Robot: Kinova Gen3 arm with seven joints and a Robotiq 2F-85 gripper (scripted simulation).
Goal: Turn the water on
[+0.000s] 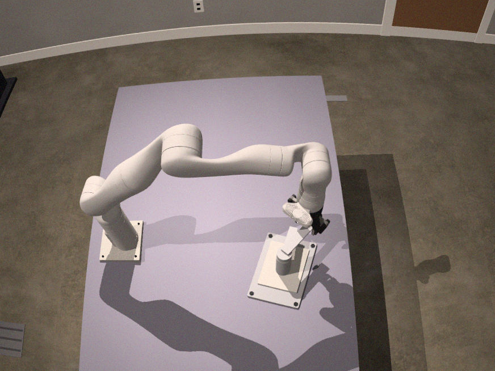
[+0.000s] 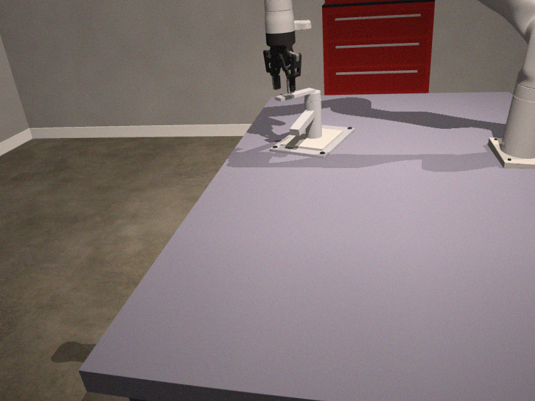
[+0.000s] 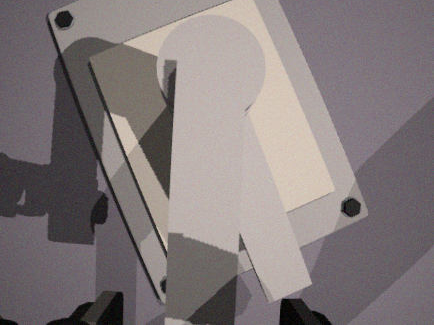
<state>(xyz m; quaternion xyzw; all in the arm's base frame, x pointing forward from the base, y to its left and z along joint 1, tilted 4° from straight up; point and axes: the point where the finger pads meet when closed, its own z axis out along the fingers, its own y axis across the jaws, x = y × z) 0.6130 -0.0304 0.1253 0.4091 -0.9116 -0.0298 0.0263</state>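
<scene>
Right now my hand is 30 mm past the flat lever, 30 mm to the left of it and 30 mm above it. From my hand the other things lie so: tap: 50 mm behind, 50 mm to the right, 90 mm below.
</scene>
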